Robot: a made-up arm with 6 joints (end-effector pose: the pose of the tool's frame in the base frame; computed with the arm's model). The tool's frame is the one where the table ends. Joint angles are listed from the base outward.
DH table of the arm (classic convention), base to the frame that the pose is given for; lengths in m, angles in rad. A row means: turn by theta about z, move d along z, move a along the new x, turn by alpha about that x. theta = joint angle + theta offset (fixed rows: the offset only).
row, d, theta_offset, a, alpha
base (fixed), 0, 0.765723, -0.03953, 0
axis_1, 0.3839, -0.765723, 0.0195, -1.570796
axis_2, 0, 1.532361, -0.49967, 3.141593
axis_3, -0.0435, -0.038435, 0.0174, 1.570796
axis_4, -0.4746, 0, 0.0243, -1.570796
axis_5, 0.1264, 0, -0.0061, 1.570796
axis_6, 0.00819, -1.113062, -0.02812, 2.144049
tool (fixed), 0.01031, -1.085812, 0, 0
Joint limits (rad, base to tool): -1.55..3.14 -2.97..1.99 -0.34..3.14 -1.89..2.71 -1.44..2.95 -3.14..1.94
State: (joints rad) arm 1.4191 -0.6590 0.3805 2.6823 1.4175 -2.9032
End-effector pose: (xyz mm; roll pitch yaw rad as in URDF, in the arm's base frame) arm -171.7 -108.7 1221.0 -0.0567 0.9958 2.2890
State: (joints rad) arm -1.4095 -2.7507 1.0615 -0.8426 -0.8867 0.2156
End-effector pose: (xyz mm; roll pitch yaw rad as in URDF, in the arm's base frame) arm -176.9 577.0 -294.8 -2.8902 -0.5356 0.5751
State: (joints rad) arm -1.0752 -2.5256 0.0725 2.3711 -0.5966 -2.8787
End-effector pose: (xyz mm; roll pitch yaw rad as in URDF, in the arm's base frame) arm -273.7 628.8 129.2 -2.8774 -0.6126 1.9213
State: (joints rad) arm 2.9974 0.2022 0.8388 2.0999 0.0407 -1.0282
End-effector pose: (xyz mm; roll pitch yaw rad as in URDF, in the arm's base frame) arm -442.2 -67.4 1261.6 -1.2403 -0.0423 2.5481
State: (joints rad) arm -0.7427 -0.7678 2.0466 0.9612 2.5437 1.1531
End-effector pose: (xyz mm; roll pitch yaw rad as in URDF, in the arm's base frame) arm -655.8 457.1 831.9 0.4313 1.1953 0.6430
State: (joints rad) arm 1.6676 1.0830 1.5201 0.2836 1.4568 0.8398
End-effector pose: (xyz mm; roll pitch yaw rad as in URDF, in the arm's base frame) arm -27.6 827.8 816.9 -0.8095 -1.2511 1.2251
